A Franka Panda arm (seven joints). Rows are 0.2 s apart.
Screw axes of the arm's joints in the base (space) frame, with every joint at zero. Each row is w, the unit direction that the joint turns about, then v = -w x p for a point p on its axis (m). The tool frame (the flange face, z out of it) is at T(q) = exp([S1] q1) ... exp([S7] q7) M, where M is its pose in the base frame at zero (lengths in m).
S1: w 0 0 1 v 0 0 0
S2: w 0 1 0 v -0.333 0 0
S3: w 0 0 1 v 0 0 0
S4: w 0 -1 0 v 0.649 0 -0.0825
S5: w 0 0 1 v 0 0 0
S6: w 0 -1 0 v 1.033 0 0
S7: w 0 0 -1 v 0 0.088 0
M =
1 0 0 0.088
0 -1 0 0
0 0 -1 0.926
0 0 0 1
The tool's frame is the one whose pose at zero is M.
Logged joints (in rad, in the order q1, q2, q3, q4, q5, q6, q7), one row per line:
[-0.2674, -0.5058, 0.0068, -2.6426, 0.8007, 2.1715, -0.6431]
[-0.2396, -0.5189, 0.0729, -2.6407, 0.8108, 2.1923, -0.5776]
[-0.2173, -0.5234, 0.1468, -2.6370, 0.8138, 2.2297, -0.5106]
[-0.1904, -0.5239, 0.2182, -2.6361, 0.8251, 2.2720, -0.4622]
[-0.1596, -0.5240, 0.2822, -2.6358, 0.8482, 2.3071, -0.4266]
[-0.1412, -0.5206, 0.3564, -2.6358, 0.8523, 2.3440, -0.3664]
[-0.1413, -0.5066, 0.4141, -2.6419, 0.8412, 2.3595, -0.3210]
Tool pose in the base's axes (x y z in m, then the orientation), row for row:
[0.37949, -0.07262, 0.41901, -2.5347, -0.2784, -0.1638]
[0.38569, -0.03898, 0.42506, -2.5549, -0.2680, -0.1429]
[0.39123, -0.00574, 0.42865, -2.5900, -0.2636, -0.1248]
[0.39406, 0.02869, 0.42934, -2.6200, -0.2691, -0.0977]
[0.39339, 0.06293, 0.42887, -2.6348, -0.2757, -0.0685]
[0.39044, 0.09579, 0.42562, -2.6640, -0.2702, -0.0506]
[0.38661, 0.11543, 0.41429, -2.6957, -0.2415, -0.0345]
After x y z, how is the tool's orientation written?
As angles about the fixed x, y, z axes (roll, pitch, yaw), in radians.
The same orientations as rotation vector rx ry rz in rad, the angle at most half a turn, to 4 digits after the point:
[-2.5294, 0.0963, -0.4179]
[-2.5489, 0.0784, -0.3976]
[-2.5827, 0.0643, -0.3871]
[-2.6098, 0.0332, -0.3867]
[-2.6211, -0.0044, -0.3864]
[-2.6488, -0.0206, -0.3760]
[-2.6821, -0.0275, -0.3358]

